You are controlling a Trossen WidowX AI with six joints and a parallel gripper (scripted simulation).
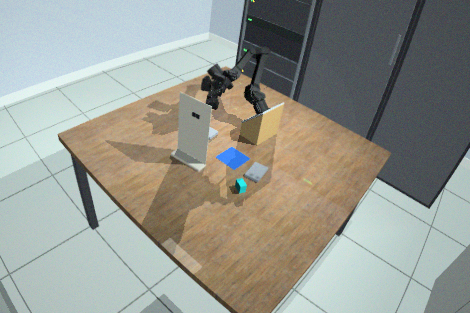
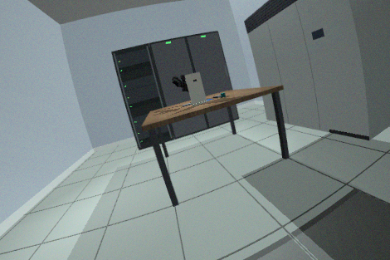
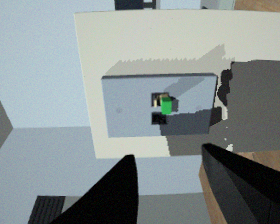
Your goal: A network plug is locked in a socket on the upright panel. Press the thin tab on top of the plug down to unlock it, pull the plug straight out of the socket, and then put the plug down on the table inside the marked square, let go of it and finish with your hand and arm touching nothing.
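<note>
Right now my gripper tip is 100 mm short of the network plug, 60 mm to the right of it and 10 mm above it. Round my gripper tip: teal cube (340 mm to the left, 230 mm below, 60 mm ahead); then blue marked square (250 mm below, 170 mm to the left, 50 mm behind); then white panel (120 mm ahead, 110 mm below, 70 mm to the left).
</note>
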